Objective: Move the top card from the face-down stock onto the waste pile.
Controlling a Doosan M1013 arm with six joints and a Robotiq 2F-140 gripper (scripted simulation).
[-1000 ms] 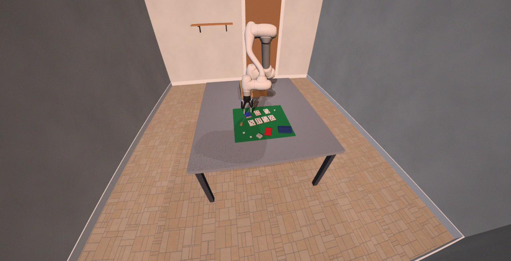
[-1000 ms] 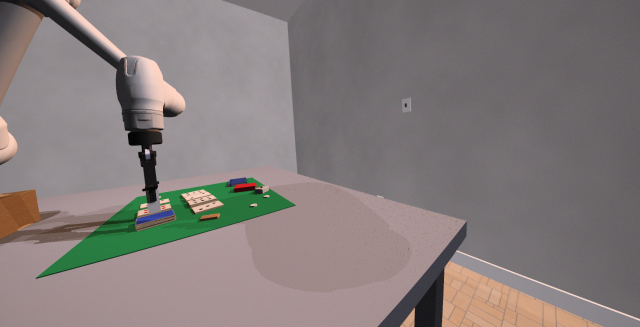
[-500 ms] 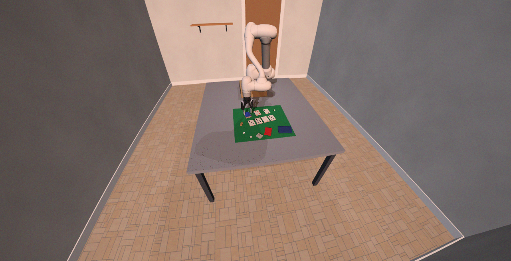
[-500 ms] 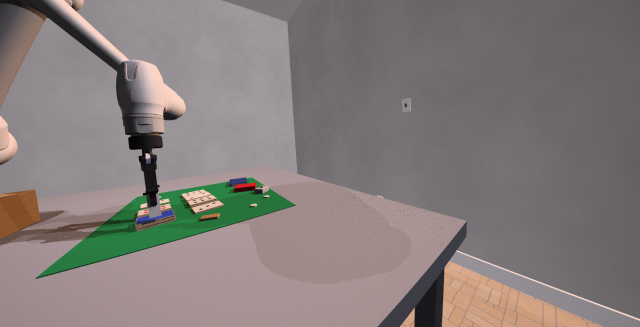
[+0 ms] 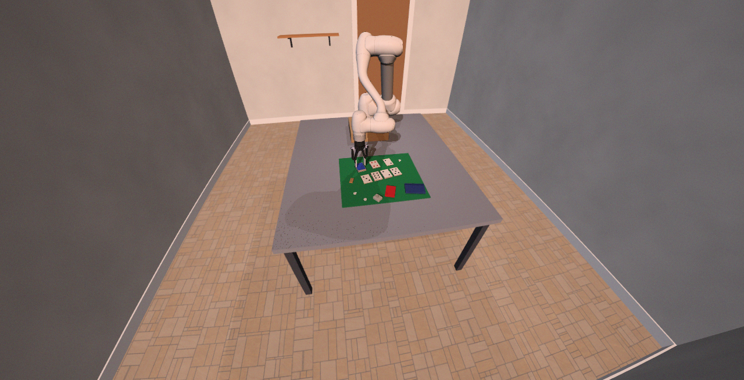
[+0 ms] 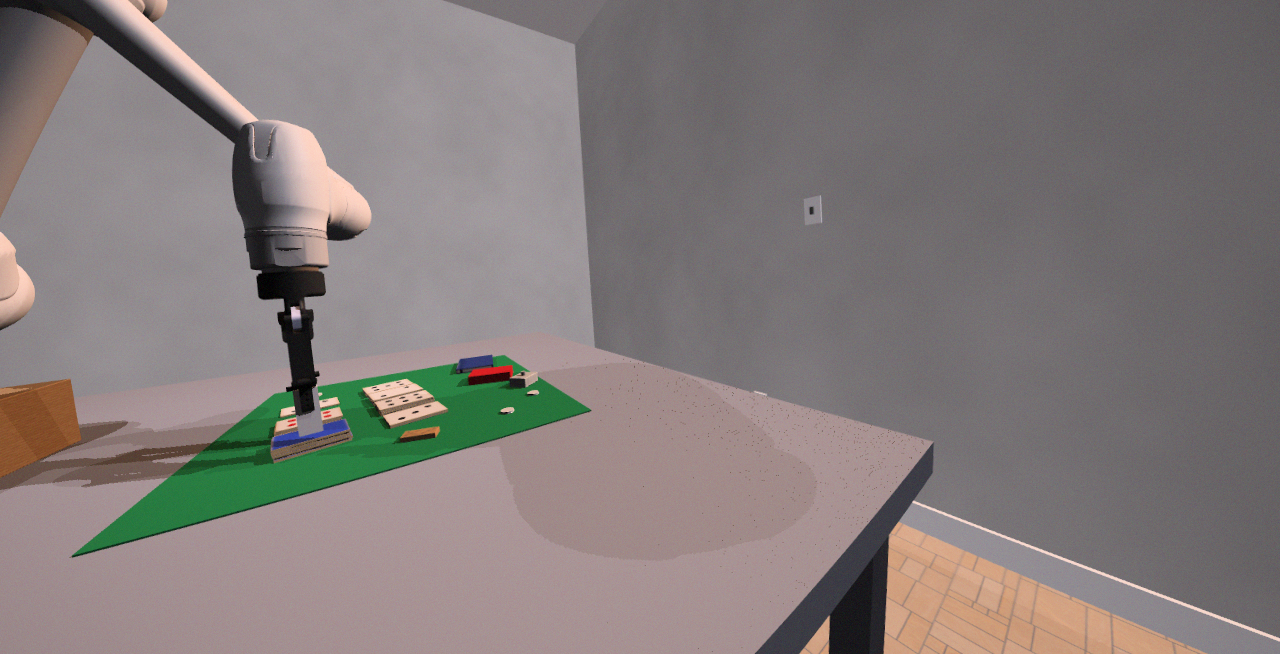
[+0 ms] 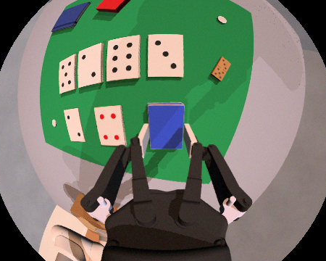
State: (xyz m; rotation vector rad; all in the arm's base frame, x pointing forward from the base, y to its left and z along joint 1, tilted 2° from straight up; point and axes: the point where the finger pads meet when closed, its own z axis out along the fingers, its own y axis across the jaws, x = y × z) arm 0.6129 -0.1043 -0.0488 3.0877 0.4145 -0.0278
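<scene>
The card is 6 cm behind my hand, 23 cm to the left of it and 6 cm below it. The rest, counted from my hand: green mat (11 cm ahead, 14 cm to the left, 7 cm below); red block (29 cm ahead, 19 cm to the left, 5 cm below); white box (34 cm ahead, 10 cm to the left, 4 cm below).
</scene>
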